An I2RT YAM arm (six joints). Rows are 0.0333 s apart.
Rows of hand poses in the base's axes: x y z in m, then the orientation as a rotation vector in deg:
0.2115 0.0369 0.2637 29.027 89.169 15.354
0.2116 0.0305 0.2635 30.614 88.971 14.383
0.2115 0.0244 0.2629 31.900 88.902 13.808
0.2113 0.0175 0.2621 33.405 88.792 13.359
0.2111 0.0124 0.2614 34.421 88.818 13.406
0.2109 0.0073 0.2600 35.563 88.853 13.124
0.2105 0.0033 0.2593 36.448 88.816 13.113
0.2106 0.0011 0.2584 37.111 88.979 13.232
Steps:
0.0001 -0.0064 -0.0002 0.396 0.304 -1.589
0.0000 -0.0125 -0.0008 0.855 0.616 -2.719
-0.0002 -0.0194 -0.0016 1.535 0.929 -3.910
-0.0004 -0.0245 -0.0023 2.216 1.190 -4.472
-0.0006 -0.0296 -0.0037 2.772 1.541 -5.303
-0.0010 -0.0336 -0.0044 3.333 1.726 -5.837
-0.0009 -0.0358 -0.0053 3.833 2.027 -6.106

